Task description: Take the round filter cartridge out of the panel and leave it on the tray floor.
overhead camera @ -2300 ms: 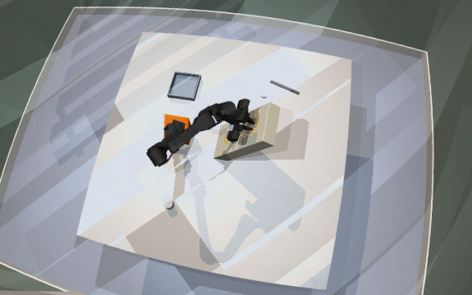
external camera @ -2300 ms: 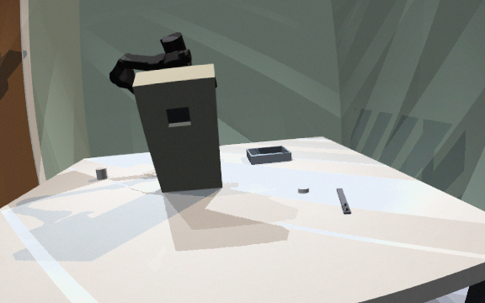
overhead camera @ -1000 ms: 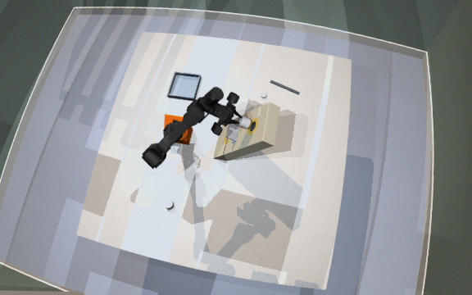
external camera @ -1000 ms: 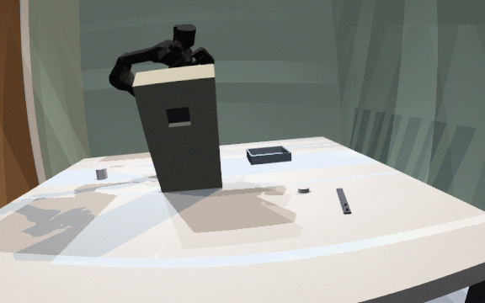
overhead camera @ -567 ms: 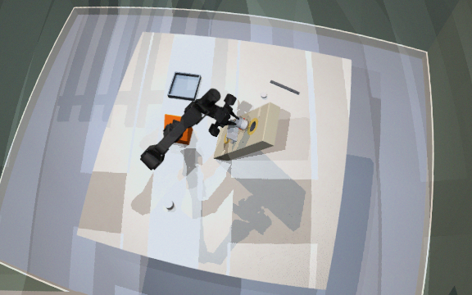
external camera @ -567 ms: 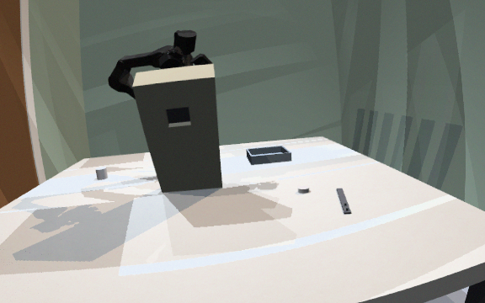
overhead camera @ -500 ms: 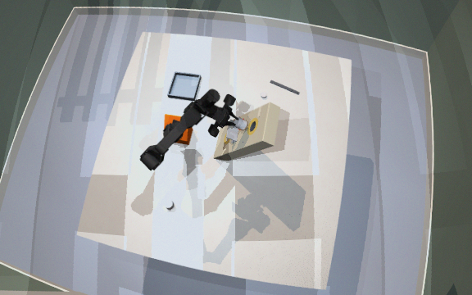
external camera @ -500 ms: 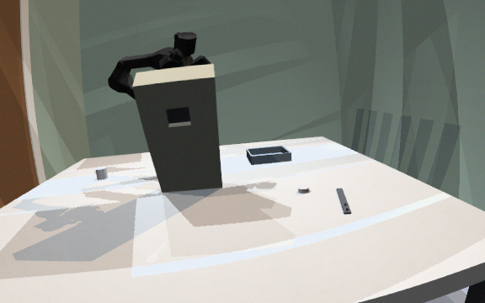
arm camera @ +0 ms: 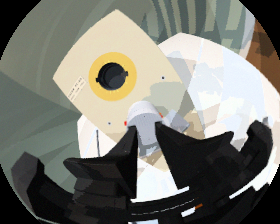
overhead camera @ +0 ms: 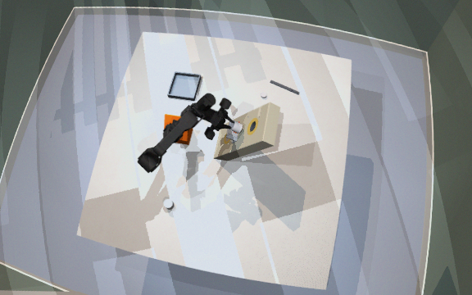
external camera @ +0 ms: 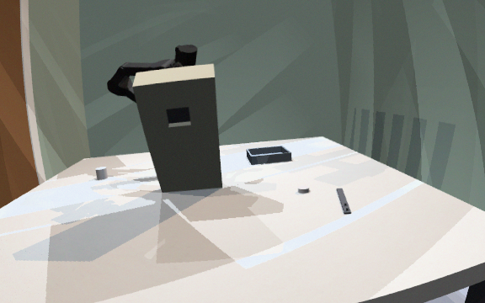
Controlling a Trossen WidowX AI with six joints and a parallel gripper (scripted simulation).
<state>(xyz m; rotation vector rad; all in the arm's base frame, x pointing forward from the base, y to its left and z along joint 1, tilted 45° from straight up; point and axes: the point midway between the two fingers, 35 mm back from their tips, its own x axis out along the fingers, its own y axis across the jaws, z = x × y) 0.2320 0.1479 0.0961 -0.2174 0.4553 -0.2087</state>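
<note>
Now: gripper tip 1 cm short of the round pale filter cartridge and 1 cm above it. The rest, counted from my gripper tip: small grey cylinder: 40 cm to the right, 21 cm below, 20 cm behind; then beige service panel: 5 cm below, 5 cm ahead; then dark-rimmed tray: 38 cm behind, 23 cm to the left, 22 cm below.
</note>
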